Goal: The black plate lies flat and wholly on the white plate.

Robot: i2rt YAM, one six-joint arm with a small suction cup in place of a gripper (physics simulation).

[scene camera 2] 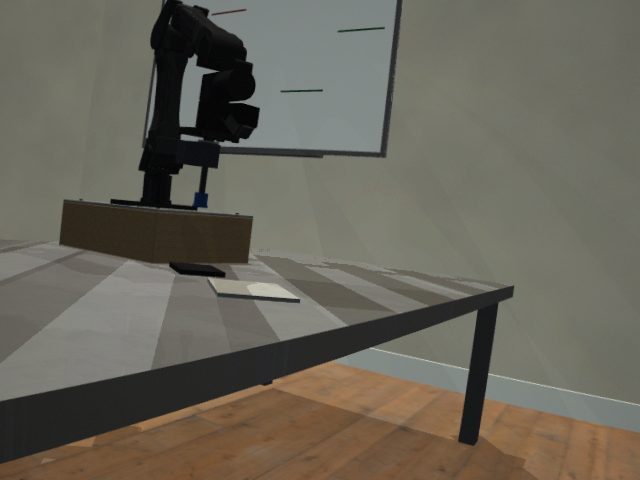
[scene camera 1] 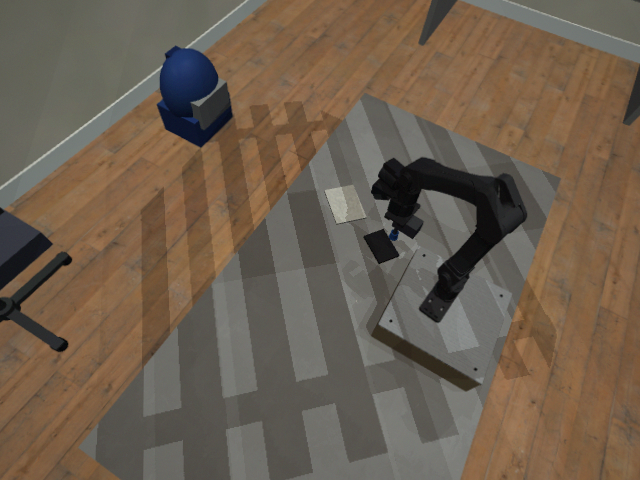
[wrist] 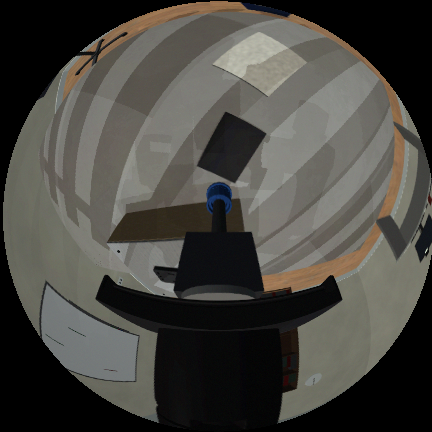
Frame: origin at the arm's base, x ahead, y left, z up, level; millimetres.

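Seen in the pictures: end effector, tool point: [scene camera 2: 199, 206] [scene camera 1: 393, 237] [wrist: 218, 193]; arm's base, origin of the base link: [scene camera 2: 155, 207] [scene camera 1: 444, 293].
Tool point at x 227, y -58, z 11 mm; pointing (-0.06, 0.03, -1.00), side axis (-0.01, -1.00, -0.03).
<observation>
Offsets run from my tool point to a thing's top centre.
The black plate {dx +30, dy -17, dz -112 mm} [scene camera 1: 381, 246] [scene camera 2: 197, 269] [wrist: 232, 147] lies flat on the table, between the arm's base block and the white plate. The white plate {dx +236, dy -80, dz -115 mm} [scene camera 1: 345, 204] [scene camera 2: 254, 289] [wrist: 260, 63] lies flat on the table, apart from the black plate, with a gap between them. My gripper, a blue suction cup [scene camera 1: 393, 235] [scene camera 2: 200, 200] [wrist: 219, 195], is open and holds nothing. It hangs above the table near the black plate, well clear of its surface. In the wrist view it shows just below the black plate's lower corner.
The arm stands on a base block [scene camera 1: 444, 330] [scene camera 2: 155, 235] [wrist: 175, 225] beside the black plate. The table's edge [scene camera 2: 320, 338] runs past the far side of the white plate. A blue rounded object [scene camera 1: 188, 82] stands on the floor beyond the table.
</observation>
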